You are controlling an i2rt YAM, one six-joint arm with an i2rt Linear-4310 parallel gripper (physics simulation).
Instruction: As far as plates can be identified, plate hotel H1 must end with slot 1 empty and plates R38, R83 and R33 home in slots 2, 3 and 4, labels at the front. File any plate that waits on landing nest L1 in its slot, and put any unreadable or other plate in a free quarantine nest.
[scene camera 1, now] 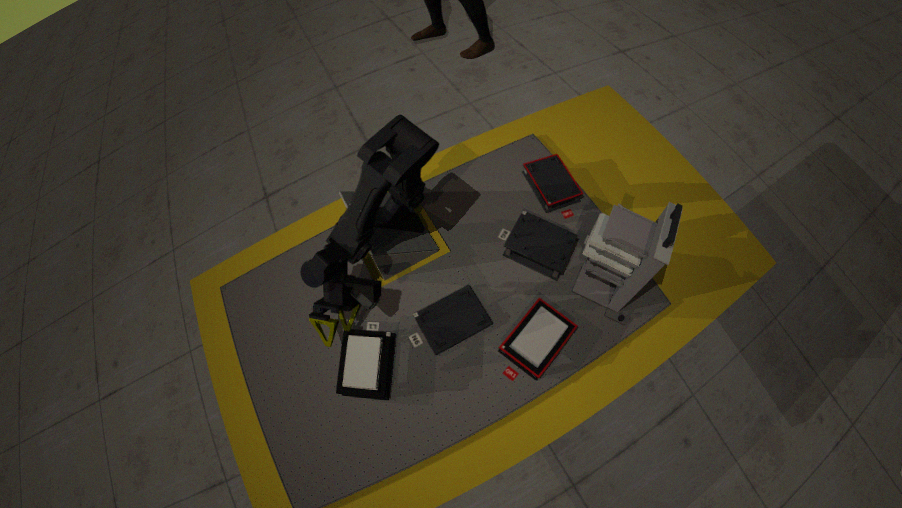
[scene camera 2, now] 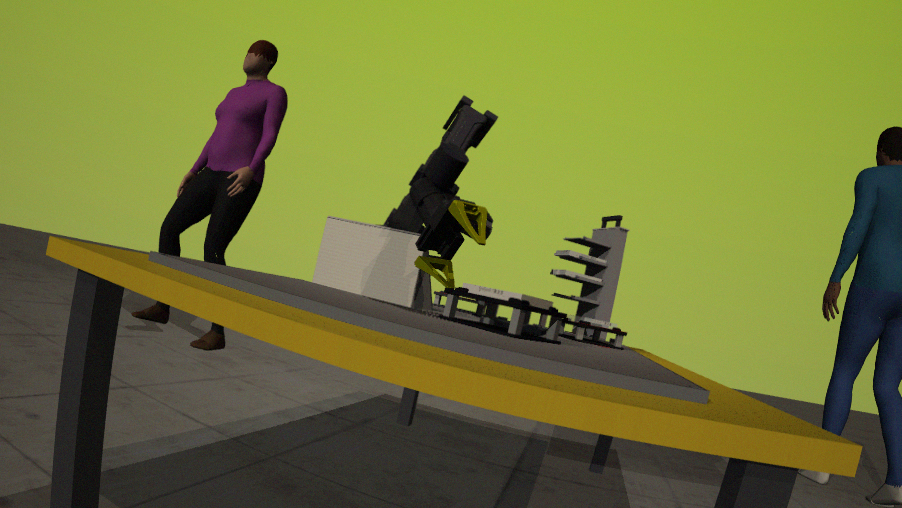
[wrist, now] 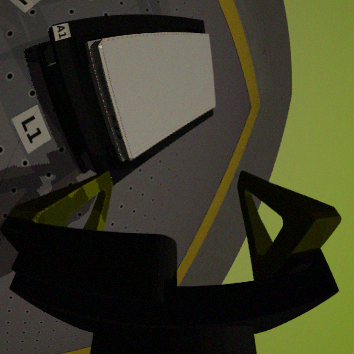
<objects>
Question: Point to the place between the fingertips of the gripper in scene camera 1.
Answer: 337, 338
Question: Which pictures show the gripper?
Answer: Scene camera 1, scene camera 2 and the wrist view: all of them.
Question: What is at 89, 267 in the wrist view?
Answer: The gripper.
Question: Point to an L1 tag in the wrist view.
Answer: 29, 124
</objects>
